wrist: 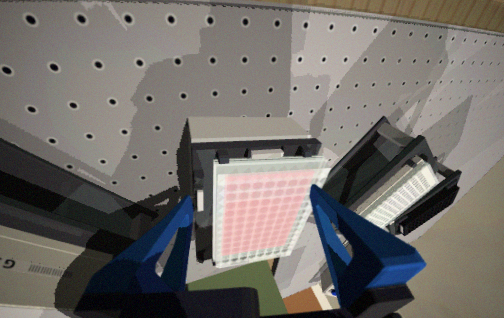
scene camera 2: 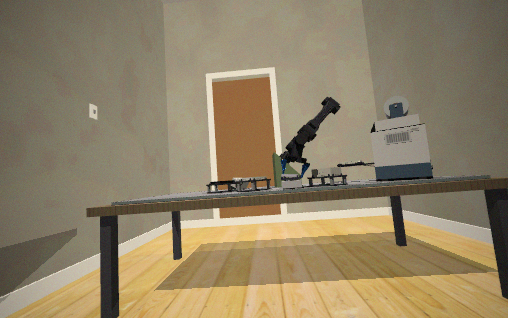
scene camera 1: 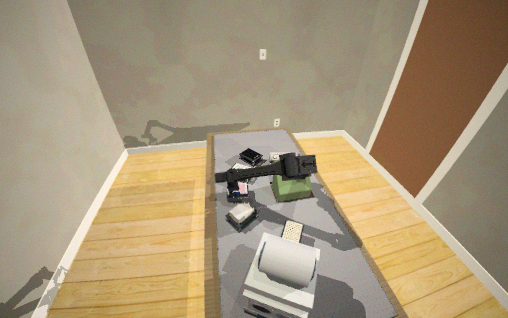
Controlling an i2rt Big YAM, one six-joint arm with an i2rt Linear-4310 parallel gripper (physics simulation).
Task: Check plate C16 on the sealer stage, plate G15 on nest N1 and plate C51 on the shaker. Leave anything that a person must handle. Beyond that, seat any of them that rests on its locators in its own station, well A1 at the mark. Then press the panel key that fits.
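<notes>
My gripper [scene camera 1: 234, 193] [scene camera 2: 293, 174] [wrist: 250, 195] is open, its blue fingers on either side of a clear plate with pink wells [scene camera 1: 243, 188] [wrist: 267, 212], apparently C51. That plate lies over the black-framed, light grey shaker [scene camera 2: 291, 183] [wrist: 245, 128]; its edges look skewed to the frame, and its seating is unclear. A pale plate [scene camera 1: 242, 212] [scene camera 2: 332, 171] [wrist: 30, 250] with a "G" and a barcode lies on a black nest, apparently G15 on N1. A cream well plate [scene camera 1: 292, 231] lies at the sealer [scene camera 1: 287, 262] [scene camera 2: 402, 150], apparently C16. Part of the key panel [scene camera 1: 281, 156] shows.
A green wedge-shaped block [scene camera 1: 291, 188] [scene camera 2: 277, 170] [wrist: 240, 282] stands beside the shaker. Beyond the shaker, a black rack [wrist: 382, 150] bears a white plate [scene camera 1: 241, 166] [wrist: 402, 192], and a dark nest [scene camera 1: 251, 156] stands farther back. The arm passes above the table.
</notes>
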